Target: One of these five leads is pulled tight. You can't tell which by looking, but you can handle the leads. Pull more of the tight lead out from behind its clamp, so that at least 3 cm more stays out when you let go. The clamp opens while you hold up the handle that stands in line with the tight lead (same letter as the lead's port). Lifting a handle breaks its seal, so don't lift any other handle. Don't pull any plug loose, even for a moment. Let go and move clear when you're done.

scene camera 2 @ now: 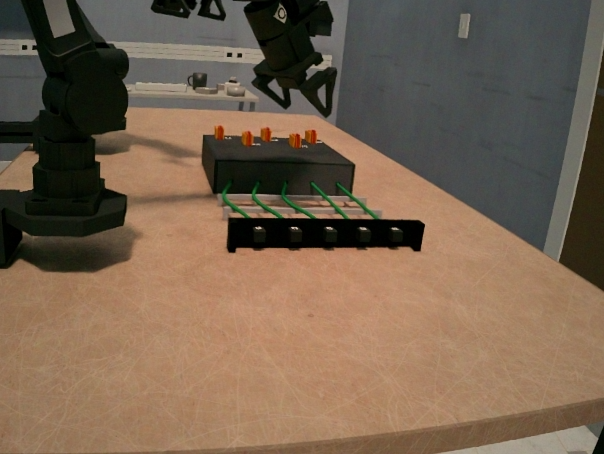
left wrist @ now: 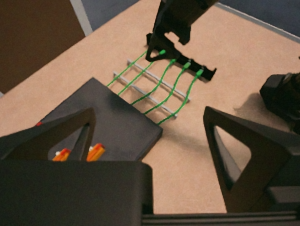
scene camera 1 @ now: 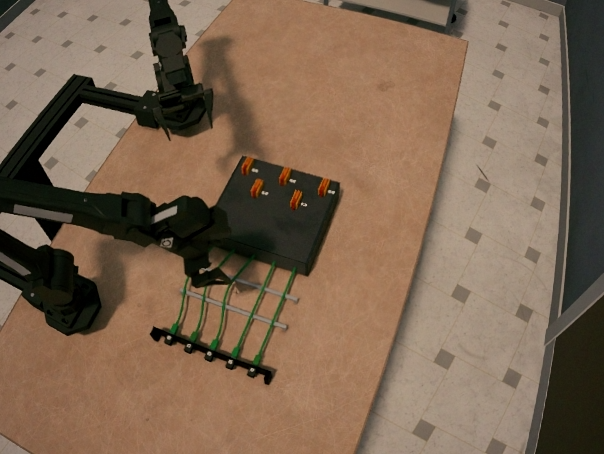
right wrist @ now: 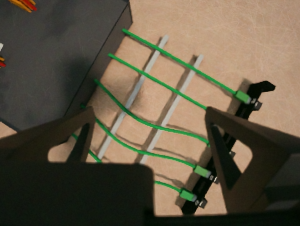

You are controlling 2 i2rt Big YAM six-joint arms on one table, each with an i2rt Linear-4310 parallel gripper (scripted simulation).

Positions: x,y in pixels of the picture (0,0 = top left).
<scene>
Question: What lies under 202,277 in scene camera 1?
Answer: My right gripper.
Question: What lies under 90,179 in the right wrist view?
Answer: My right gripper.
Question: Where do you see a black clamp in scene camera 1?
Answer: At 287,222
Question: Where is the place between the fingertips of my left gripper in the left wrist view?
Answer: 149,112
</scene>
